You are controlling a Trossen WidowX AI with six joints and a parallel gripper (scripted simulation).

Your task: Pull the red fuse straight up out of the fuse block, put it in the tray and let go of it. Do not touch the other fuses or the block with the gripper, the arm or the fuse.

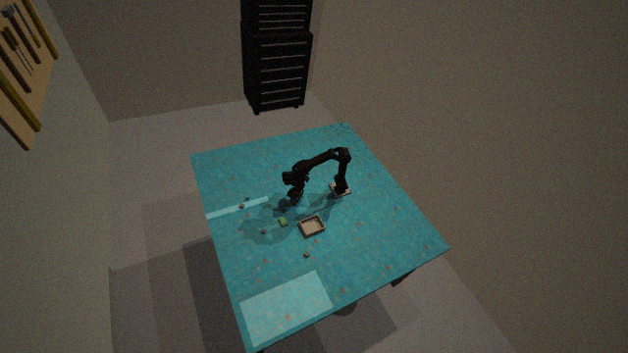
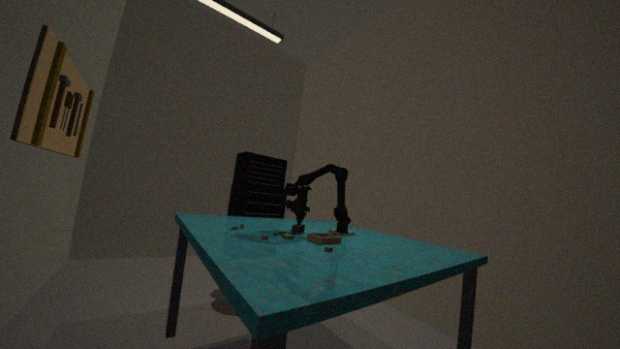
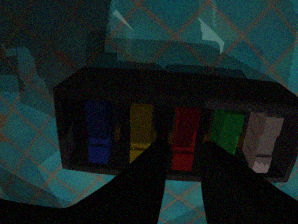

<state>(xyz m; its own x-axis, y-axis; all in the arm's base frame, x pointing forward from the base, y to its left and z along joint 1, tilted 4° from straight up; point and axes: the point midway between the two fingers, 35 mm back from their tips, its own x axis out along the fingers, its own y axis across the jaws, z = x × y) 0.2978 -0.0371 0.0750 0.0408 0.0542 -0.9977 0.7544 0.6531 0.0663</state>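
My gripper tip is 20 mm above the red fuse. Also, from my gripper tip: tray (220 mm to the left, 40 mm below, 10 mm behind).
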